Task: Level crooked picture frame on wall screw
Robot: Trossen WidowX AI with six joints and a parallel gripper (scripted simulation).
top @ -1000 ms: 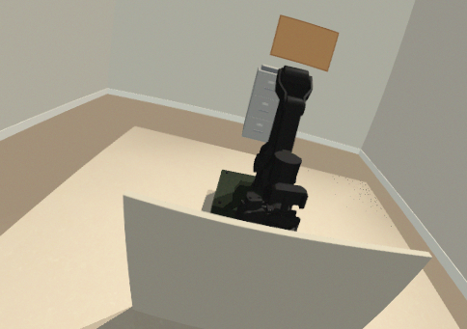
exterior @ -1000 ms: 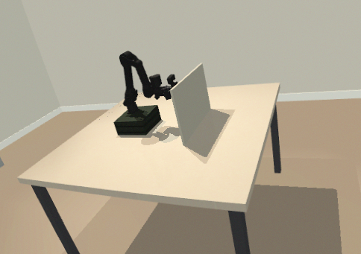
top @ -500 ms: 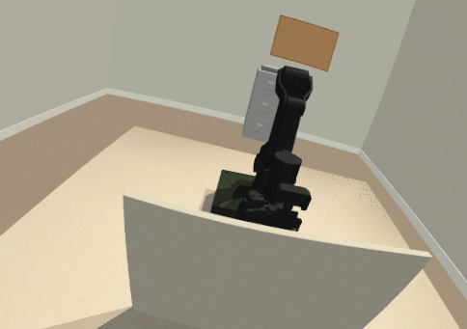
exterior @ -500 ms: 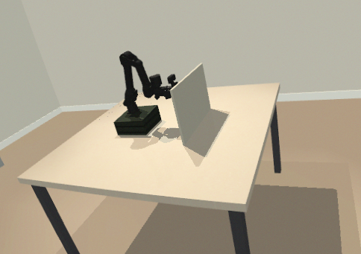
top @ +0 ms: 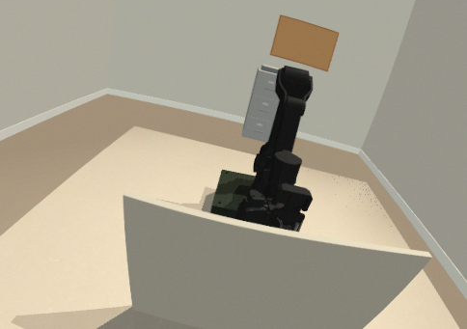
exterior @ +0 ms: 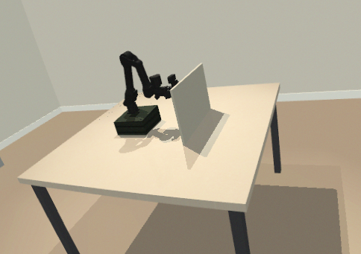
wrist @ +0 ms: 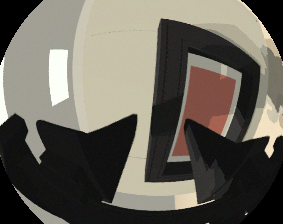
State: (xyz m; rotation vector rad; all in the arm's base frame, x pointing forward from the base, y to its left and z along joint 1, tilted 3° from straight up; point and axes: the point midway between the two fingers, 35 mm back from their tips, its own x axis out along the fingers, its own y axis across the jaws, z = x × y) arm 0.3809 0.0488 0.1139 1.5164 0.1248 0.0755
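Now: the picture frame 60 mm below my gripper tip and 10 mm ahead of it. Also, from my gripper tip: wall panel 70 mm below, 20 mm ahead.
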